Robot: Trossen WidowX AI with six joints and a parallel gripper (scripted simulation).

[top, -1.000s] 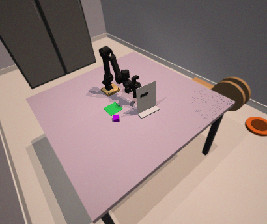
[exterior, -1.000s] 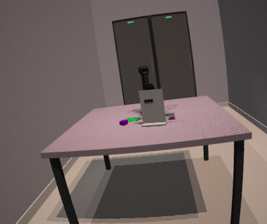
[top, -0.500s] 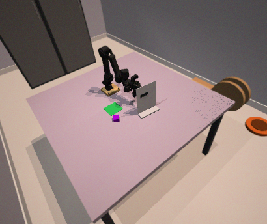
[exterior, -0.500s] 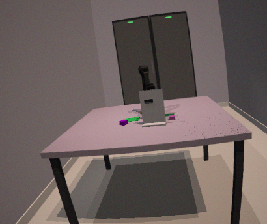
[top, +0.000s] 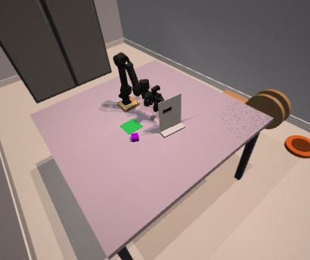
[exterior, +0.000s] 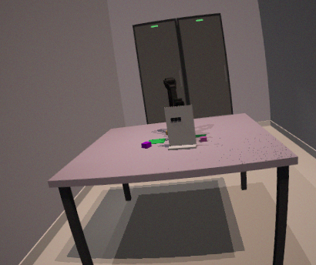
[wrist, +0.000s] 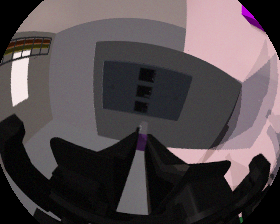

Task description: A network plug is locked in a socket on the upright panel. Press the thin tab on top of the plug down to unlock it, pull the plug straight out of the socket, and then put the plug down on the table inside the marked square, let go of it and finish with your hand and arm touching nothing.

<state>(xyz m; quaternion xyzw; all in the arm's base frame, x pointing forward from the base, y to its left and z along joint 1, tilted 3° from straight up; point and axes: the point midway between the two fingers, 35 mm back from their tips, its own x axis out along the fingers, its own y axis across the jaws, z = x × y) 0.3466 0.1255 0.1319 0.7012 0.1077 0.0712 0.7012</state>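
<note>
My gripper tip is 12 cm past the green marked square, 22 cm to the left of it and 17 cm above it. From my gripper tip the other things lie so: network plug 1 cm ahead; panel 7 cm ahead, 2 cm to the right, 6 cm below.
</note>
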